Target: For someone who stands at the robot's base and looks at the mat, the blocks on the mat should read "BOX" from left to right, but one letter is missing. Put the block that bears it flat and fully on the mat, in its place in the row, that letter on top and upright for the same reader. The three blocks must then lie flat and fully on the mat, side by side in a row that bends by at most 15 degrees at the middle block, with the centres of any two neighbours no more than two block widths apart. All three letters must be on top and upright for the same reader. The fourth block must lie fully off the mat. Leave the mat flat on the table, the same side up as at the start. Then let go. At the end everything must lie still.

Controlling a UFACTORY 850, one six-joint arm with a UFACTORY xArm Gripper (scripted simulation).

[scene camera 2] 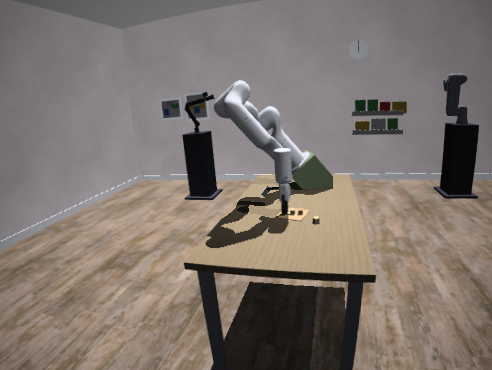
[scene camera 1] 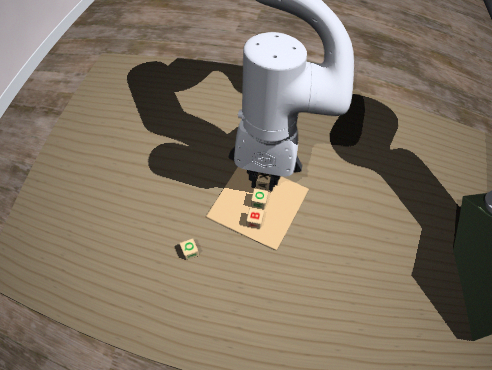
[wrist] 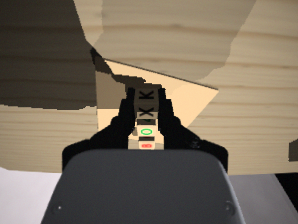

Path:
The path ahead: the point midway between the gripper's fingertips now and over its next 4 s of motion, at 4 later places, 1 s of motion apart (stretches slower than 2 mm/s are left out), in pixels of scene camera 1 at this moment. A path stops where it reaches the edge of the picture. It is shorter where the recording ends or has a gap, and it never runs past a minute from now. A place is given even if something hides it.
My gripper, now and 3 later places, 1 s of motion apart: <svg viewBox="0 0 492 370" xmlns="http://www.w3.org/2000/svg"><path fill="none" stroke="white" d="M263 182L264 171L266 151L269 121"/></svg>

